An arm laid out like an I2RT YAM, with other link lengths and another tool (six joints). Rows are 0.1 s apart.
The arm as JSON. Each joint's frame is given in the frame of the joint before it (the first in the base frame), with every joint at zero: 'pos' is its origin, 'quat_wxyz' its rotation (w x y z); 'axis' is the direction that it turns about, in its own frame. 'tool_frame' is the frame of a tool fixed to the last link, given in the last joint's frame.
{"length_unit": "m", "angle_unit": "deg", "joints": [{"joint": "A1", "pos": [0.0, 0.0, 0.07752], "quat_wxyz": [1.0, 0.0, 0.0, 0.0], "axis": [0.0, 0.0, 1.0]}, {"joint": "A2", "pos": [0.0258, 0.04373, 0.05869], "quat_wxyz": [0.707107, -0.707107, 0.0, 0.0], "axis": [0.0, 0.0, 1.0]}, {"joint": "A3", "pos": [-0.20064, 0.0, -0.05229], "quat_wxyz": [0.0, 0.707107, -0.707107, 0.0], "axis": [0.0, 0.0, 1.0]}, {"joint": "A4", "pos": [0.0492, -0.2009, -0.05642], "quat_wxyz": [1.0, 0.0, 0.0, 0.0], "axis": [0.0, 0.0, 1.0]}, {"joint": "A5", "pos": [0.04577, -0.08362, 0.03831], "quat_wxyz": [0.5, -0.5, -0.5, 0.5], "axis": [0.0, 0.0, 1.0]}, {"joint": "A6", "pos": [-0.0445, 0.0, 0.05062], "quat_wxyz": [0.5, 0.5, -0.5, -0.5], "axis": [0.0, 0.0, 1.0]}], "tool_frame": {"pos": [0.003, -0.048, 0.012], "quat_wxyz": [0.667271, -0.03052, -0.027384, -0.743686]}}
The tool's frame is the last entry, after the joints.
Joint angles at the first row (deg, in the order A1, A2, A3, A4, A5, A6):
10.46 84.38 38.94 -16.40 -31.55 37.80
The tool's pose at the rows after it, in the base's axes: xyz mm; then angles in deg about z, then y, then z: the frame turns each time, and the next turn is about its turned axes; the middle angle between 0 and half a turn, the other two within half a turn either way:
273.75 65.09 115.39 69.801 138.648 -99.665
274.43 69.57 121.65 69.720 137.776 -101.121
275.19 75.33 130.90 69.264 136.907 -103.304
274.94 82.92 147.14 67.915 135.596 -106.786
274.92 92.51 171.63 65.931 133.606 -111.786
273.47 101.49 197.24 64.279 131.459 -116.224
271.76 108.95 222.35 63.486 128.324 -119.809
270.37 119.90 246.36 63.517 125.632 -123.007
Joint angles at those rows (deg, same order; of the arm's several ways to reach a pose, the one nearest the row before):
10.80 83.70 39.11 -16.17 -32.12 37.88
11.59 82.75 39.57 -16.35 -32.43 37.79
12.69 81.38 40.36 -16.83 -32.40 37.71
14.32 78.67 41.53 -17.85 -31.89 37.97
16.35 75.37 43.88 -19.47 -31.07 37.97
18.33 72.42 46.74 -21.39 -30.20 38.06
19.79 69.98 49.51 -22.34 -30.41 38.23
21.93 69.03 53.16 -23.19 -30.23 38.32

